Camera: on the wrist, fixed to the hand. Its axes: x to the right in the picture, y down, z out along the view.
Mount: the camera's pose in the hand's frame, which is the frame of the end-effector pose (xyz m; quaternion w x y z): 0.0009 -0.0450 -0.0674 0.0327 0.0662 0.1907 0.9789
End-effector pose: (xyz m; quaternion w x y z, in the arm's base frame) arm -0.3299 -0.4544 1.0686 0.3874 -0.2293 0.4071 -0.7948
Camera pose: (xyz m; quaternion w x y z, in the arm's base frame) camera -0.3956 -0.4069 1.0678 0.7282 0.5682 0.2590 0.2825
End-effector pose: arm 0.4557 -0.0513 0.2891 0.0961 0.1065 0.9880 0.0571
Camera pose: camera 0.4322 -0.1010 0.3487 0.2482 -0.9661 0.0498 -0.0508
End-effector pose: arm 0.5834 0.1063 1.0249 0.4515 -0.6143 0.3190 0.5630
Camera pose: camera 0.6513 0.0623 1.0300 0.5565 -0.2147 -0.7351 -0.3221
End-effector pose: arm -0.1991 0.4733 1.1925 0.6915 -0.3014 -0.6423 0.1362
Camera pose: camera -0.1425 0.4224 1.2203 0.0317 -0.6187 0.4149 0.6663
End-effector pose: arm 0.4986 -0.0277 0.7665 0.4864 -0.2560 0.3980 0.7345
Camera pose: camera 0.5388 -0.0740 0.7135 0.7620 -0.2734 -0.4050 -0.4250
